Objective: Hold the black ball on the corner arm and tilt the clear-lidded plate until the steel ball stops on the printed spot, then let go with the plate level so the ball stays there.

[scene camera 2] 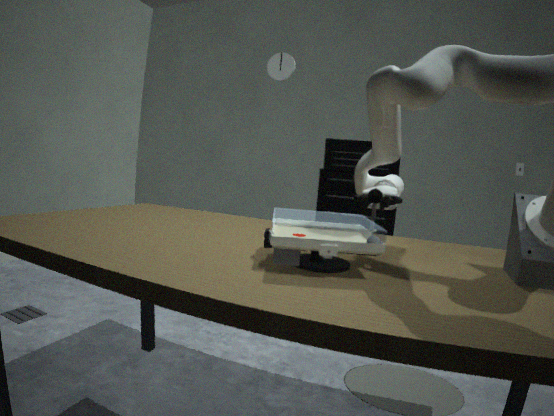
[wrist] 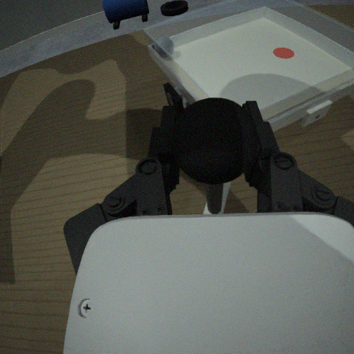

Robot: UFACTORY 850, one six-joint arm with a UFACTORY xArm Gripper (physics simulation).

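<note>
My gripper [scene camera 2: 376, 198] [wrist: 208, 121] is shut on the black ball [scene camera 2: 374, 195] [wrist: 211, 135], which sits on a thin stem at the plate's corner arm. The clear-lidded plate [scene camera 2: 305, 244] [wrist: 225, 52] is a shallow white tray on a black stand; its exact tilt is hard to read. The steel ball [scene camera 2: 374, 239] [wrist: 164, 46] shows grey through the lid, in the plate's left corner in the wrist view and at the right end in the scene view. It is well away from the red printed spot [scene camera 2: 299, 235] [wrist: 283, 53]. The fingers partly hide the ball's sides.
The round black stand foot [scene camera 2: 332, 265] rests on the wooden table [scene camera 2: 200, 255], with a grey block [scene camera 2: 286, 257] under the plate's left end. The robot's base mount [scene camera 2: 527, 260] is at the right. A blue cylinder [wrist: 126, 8] and a black disc [wrist: 174, 7] show beyond the plate.
</note>
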